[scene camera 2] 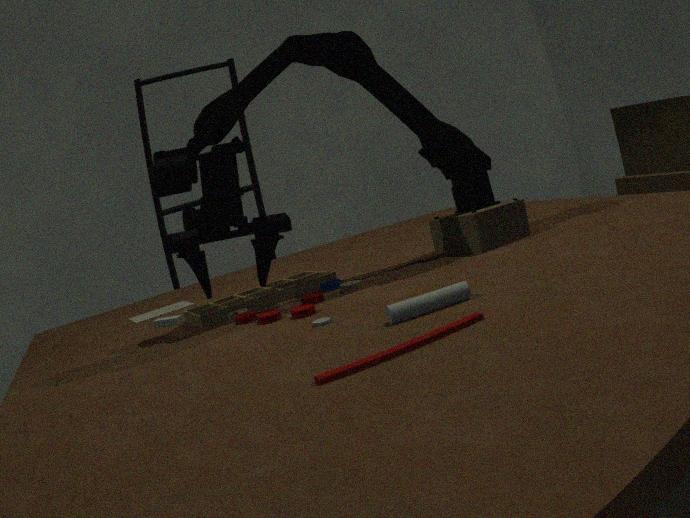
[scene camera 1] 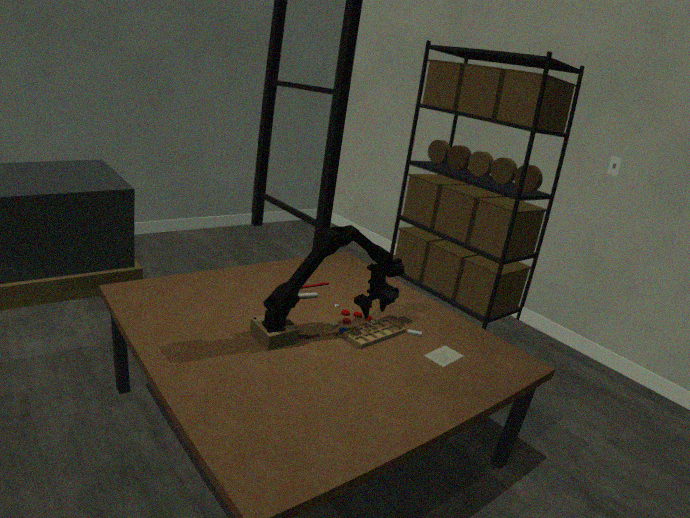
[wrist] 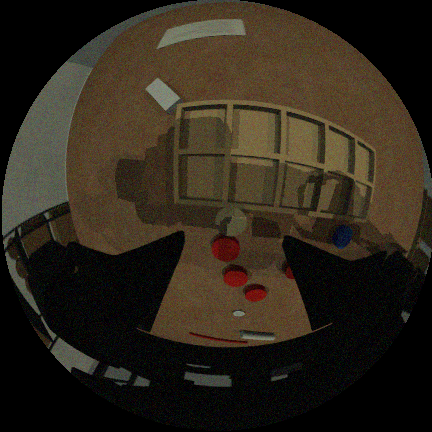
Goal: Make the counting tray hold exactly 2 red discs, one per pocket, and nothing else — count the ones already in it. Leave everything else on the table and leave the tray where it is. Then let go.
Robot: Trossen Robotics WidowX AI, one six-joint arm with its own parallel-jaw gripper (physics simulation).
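Observation:
The wooden tray (scene camera 1: 384,337) (scene camera 2: 214,315) (wrist: 229,132) has two rows of pockets; no disc shows in them in the wrist view, where shadow covers much of the near row. Several red discs (scene camera 1: 345,312) (scene camera 2: 303,311) (wrist: 226,248) lie on the table beside its near long side; one is partly hidden by the right finger. A grey-green disc (wrist: 231,221) lies between them and the tray, close against the tray wall. A blue disc (scene camera 1: 343,331) (scene camera 2: 330,285) (wrist: 342,236) lies near the tray's far-right end in the wrist view. My gripper (scene camera 1: 374,312) (scene camera 2: 236,291) (wrist: 234,238) is open and empty above the tray's near side.
A white block (scene camera 1: 414,332) (scene camera 2: 167,321) (wrist: 162,94) and white sheet (scene camera 1: 444,355) (wrist: 205,32) lie past one tray end. A small white disc (scene camera 2: 321,321) (wrist: 238,313), white cylinder (scene camera 1: 308,295) (scene camera 2: 428,302) and red rod (scene camera 1: 316,285) (scene camera 2: 398,350) lie beyond the red discs.

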